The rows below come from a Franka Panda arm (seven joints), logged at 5 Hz.
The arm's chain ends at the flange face. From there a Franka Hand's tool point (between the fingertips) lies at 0.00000 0.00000 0.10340 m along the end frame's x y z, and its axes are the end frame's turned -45 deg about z.
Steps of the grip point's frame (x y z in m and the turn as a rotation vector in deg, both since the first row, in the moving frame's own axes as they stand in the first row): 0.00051 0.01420 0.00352 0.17 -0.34 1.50; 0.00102 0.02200 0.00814 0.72 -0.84 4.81; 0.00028 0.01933 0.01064 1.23 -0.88 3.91; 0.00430 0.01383 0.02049 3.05 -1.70 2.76; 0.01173 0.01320 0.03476 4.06 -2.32 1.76; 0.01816 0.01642 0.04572 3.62 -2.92 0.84; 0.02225 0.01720 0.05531 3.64 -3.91 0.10
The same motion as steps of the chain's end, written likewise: 0.01106 0.00947 0.00352 -0.12 -0.36 1.50; 0.01827 0.01477 0.00816 -0.08 -1.10 4.81; 0.01654 0.01401 0.01068 0.25 -1.49 3.91; 0.01883 0.00861 0.02068 0.95 -3.36 2.76; 0.02573 0.00338 0.03510 1.23 -4.51 1.76; 0.03278 -0.00028 0.04606 0.49 -4.62 0.84; 0.03752 -0.00391 0.05576 -0.19 -5.34 0.10
